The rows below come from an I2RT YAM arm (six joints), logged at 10 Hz.
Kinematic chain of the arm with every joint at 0, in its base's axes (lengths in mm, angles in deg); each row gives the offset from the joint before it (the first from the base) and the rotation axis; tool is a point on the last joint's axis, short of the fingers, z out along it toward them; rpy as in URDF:
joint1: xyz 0 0 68 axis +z
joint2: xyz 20 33.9 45.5 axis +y
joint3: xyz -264 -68.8 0 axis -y
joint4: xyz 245 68.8 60 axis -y
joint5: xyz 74 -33.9 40.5 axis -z
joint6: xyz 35.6 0 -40.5 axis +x
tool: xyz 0 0 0 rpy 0 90 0
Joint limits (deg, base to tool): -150..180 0..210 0..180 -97..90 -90..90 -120..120
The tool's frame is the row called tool.
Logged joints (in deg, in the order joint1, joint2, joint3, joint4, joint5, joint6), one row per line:
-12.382 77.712 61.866 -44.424 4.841 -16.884
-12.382 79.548 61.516 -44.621 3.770 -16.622
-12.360 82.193 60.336 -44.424 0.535 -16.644
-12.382 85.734 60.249 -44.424 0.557 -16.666
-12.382 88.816 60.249 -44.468 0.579 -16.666
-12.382 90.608 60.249 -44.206 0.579 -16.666
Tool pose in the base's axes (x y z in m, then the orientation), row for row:
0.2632 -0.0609 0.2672 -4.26 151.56 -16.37
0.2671 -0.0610 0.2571 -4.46 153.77 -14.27
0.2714 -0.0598 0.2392 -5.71 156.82 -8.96
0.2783 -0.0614 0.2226 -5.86 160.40 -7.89
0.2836 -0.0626 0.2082 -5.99 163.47 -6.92
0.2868 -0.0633 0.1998 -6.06 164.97 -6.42
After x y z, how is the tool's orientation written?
As a rotation vector, in degrees.
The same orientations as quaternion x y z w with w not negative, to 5 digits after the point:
-0.02713 0.96535 -0.10427 0.23768
-0.02816 0.97076 -0.09009 0.22074
-0.03561 0.97799 -0.05588 0.19783
-0.03595 0.98401 -0.04840 0.16762
-0.03622 0.98838 -0.04184 0.14154
-0.03638 0.99026 -0.03854 0.12874

